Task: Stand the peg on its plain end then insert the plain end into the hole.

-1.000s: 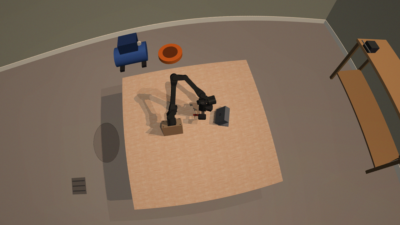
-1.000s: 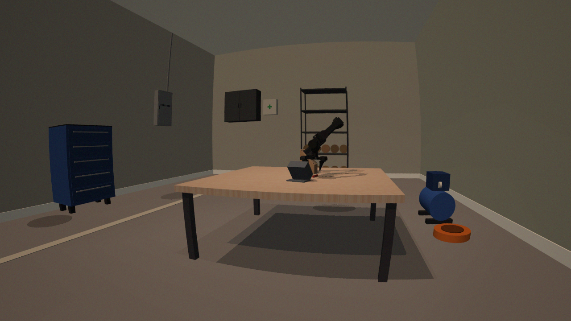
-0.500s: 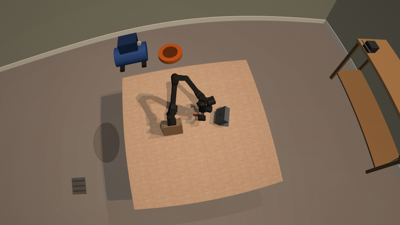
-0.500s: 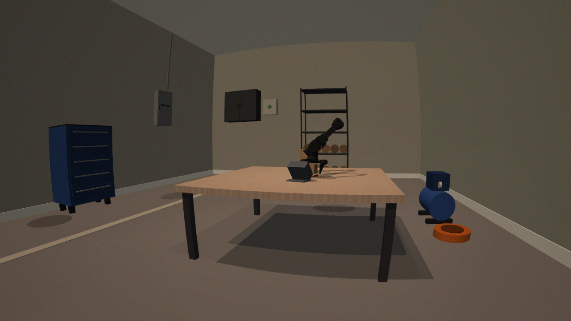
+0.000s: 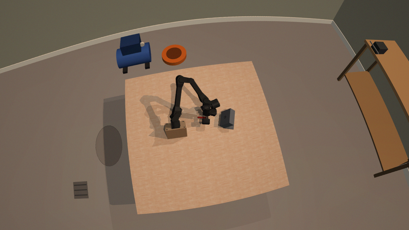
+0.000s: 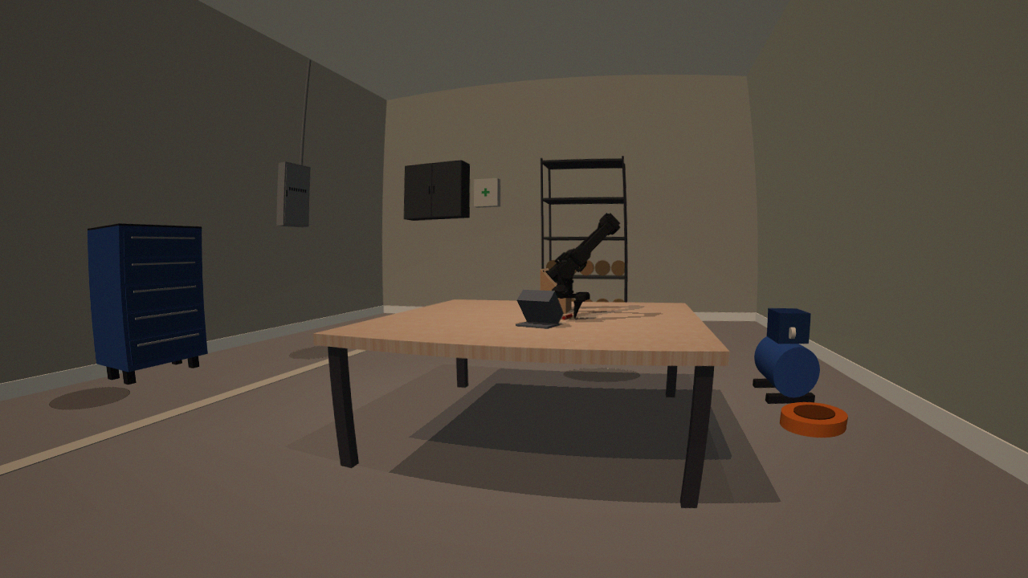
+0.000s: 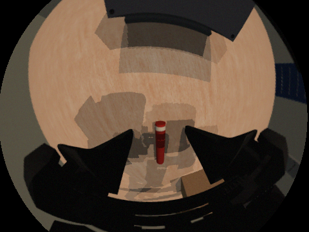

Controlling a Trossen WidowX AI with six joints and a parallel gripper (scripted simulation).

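My gripper tip is now 1 cm past the red peg. From my gripper tip the other things lie so: dark grey sloped panel 17 cm ahead, 6 cm to the right, 6 cm above.
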